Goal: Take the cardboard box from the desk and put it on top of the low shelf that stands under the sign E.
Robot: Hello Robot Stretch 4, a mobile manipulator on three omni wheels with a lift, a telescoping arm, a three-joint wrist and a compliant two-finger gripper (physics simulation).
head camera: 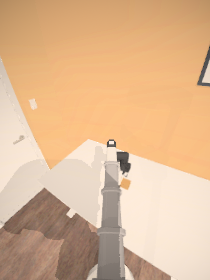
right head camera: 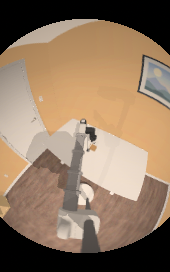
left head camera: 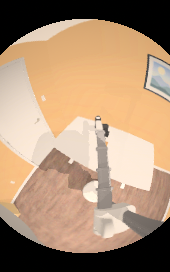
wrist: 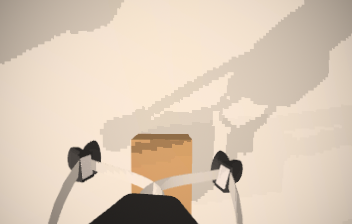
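Where they show: gripper, fingertip midpoint: [head camera: 121, 183] [right head camera: 90, 146] [wrist: 157, 159]; robot's base at its link origin: [right head camera: 81, 193] [left head camera: 93, 190].
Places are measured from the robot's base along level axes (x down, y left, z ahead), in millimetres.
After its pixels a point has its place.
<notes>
The cardboard box [head camera: 125, 183] {x -743, y -112, z 603 mm} [right head camera: 93, 148] {x -737, y -123, z 588 mm} [wrist: 161, 155] {x -743, y -79, z 633 mm} is small and orange-brown and is on the white desk [head camera: 160, 215] {x -693, y -335, z 383 mm} [left head camera: 131, 162] {x -693, y -452, z 325 mm} [right head camera: 117, 167] {x -693, y -427, z 354 mm} [wrist: 45, 110] {x -693, y 21, z 524 mm}. My gripper [head camera: 125, 175] [wrist: 157, 159] {x -713, y -87, z 623 mm} is open above the box. In the wrist view one fingertip is left of the box and one right of it, both apart from its sides. The near end of the box is hidden behind the dark gripper body. In the left head view the box does not show. The low shelf and the sign E do not show in these views.
The orange wall [head camera: 115, 75] {x -1449, y -37, z 1149 mm} [left head camera: 95, 75] {x -1453, y -32, z 1152 mm} rises behind the desk. A white door [head camera: 15, 135] {x -948, y 1041, z 998 mm} [left head camera: 17, 110] {x -1270, y 1137, z 826 mm} is at the left, and a framed picture [left head camera: 160, 80] {x -1606, y -708, z 748 mm} [right head camera: 157, 82] {x -1617, y -716, z 744 mm} hangs at the right. A pale wooden piece [right head camera: 4, 206] is at the lower left edge.
</notes>
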